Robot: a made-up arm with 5 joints.
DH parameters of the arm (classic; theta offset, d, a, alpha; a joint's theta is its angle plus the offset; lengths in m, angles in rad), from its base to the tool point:
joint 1: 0 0.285 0 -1.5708
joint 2: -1.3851 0 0.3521 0
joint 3: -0.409 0 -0.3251 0
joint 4: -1.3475 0 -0.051 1.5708
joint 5: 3.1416 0.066 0 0
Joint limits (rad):
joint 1: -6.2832..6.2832
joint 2: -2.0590..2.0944
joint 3: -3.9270..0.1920
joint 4: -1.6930..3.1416
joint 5: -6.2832..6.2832
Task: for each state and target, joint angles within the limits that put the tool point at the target. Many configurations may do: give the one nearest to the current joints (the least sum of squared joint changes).
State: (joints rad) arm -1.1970 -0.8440 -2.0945 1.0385 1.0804
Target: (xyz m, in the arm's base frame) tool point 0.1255 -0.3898 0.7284
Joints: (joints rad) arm -1.2593 -0.1092 -1.6083 1.1119 1.0804
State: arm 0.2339 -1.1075 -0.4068 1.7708 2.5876
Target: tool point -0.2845 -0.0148 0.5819
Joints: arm 0.0520 -1.9010 -1.0686 1.7783 2.5876
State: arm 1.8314 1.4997 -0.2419 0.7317 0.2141
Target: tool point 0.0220 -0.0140 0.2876
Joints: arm 2.5749 1.9018 0.1920 1.4437 0.2141
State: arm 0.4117 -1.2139 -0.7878 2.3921 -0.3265
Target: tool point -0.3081 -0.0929 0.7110
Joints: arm 0.2929 -1.4597 -1.6703 2.1547 -0.3265
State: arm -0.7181 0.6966 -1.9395 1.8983 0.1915
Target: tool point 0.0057 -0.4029 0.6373
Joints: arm -1.5567 0.0409 -1.6745 2.1477 0.1915
